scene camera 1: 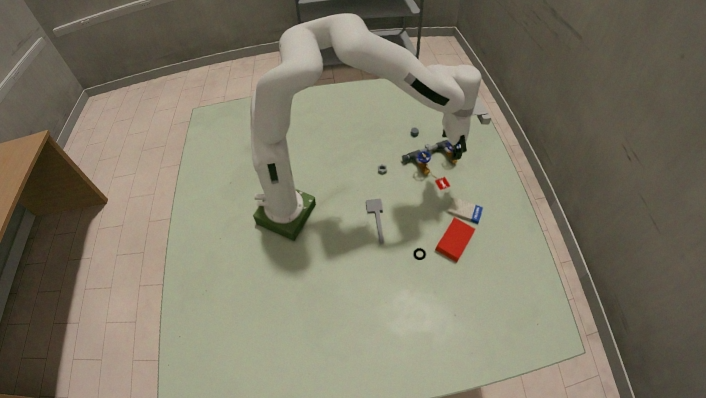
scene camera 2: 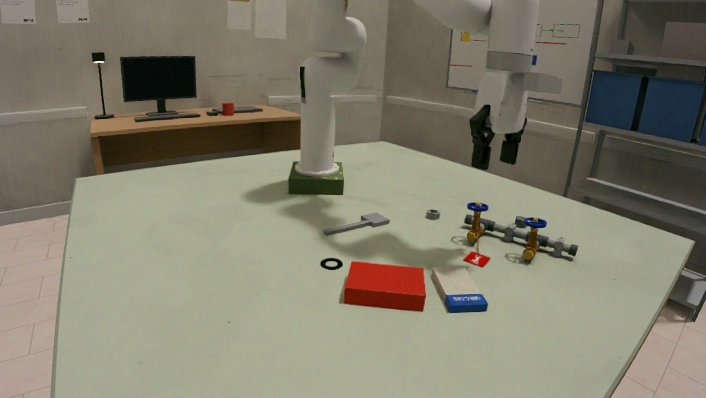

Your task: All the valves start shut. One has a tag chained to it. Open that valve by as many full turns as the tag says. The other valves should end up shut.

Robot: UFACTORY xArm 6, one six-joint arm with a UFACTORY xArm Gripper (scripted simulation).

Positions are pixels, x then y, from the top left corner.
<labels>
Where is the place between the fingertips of my gripper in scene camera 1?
At 451, 147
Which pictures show my gripper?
Scene camera 1 and scene camera 2: all of them.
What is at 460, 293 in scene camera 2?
A white-and-blue box.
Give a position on a red box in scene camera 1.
At 455, 239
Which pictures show the red box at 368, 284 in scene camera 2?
Scene camera 1 and scene camera 2: all of them.
</labels>
